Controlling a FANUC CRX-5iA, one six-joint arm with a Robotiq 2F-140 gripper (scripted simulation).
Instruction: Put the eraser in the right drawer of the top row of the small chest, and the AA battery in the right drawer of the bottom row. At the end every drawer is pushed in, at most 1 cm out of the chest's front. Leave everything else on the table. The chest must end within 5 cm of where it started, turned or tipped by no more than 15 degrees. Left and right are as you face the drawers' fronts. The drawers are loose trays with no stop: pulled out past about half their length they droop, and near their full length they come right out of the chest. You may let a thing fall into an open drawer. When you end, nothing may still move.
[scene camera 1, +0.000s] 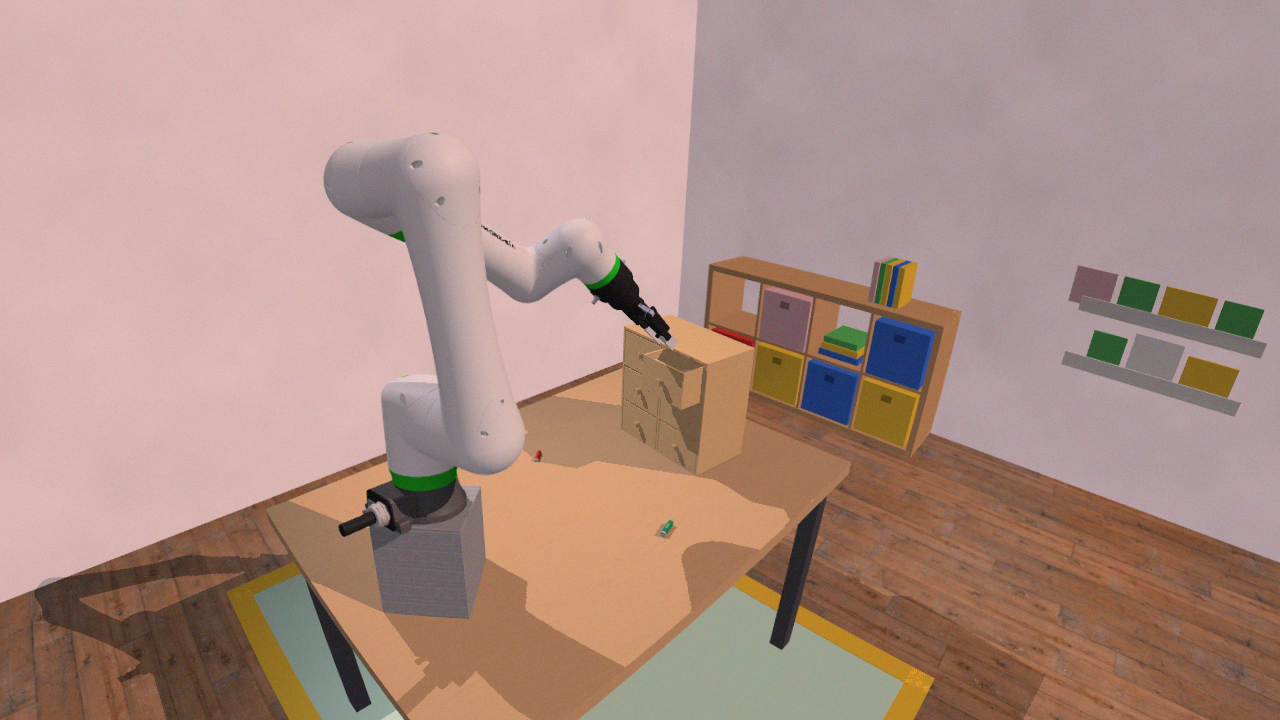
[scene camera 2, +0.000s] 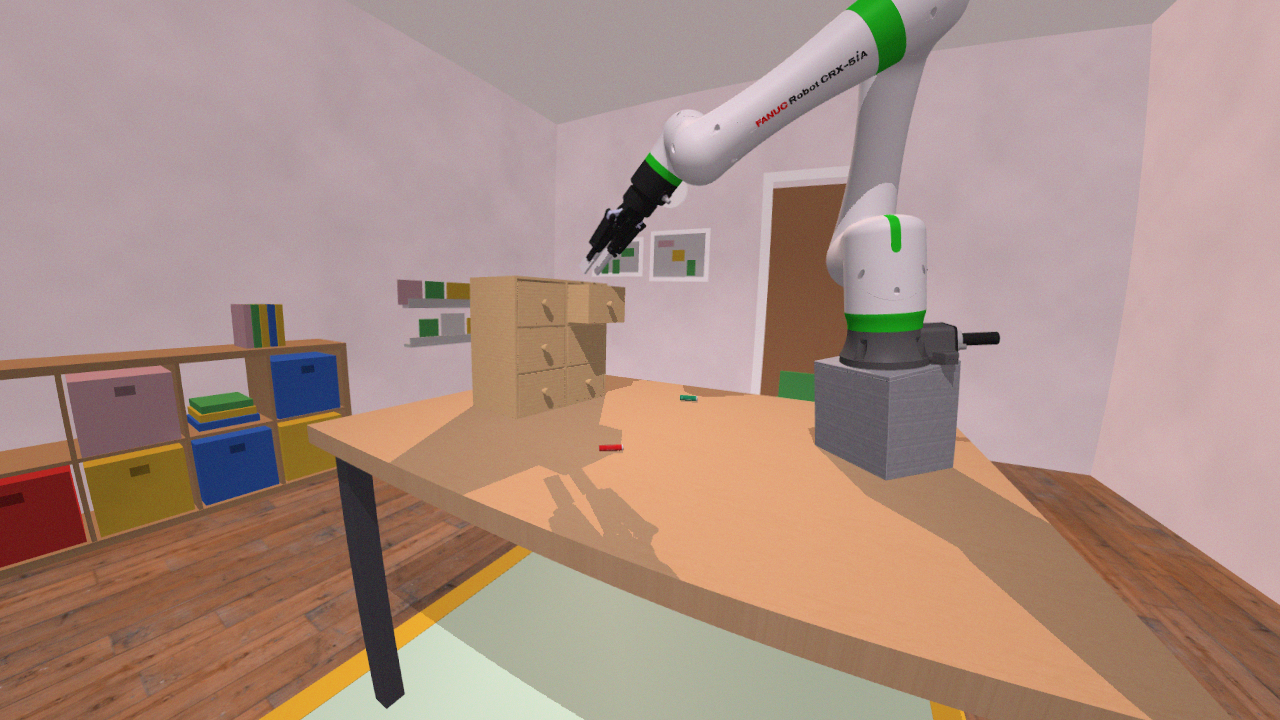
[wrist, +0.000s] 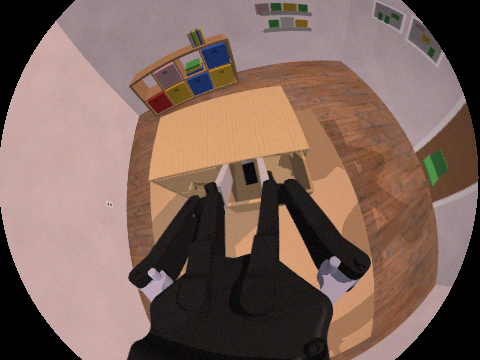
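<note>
Visible: a drawer (scene camera 2: 587, 303), a drawer (scene camera 2: 579, 349) and a drawer (scene camera 1: 636, 346). My gripper is seen as well: gripper (scene camera 2: 588, 270), (scene camera 1: 667, 342), (wrist: 244, 169).
</note>
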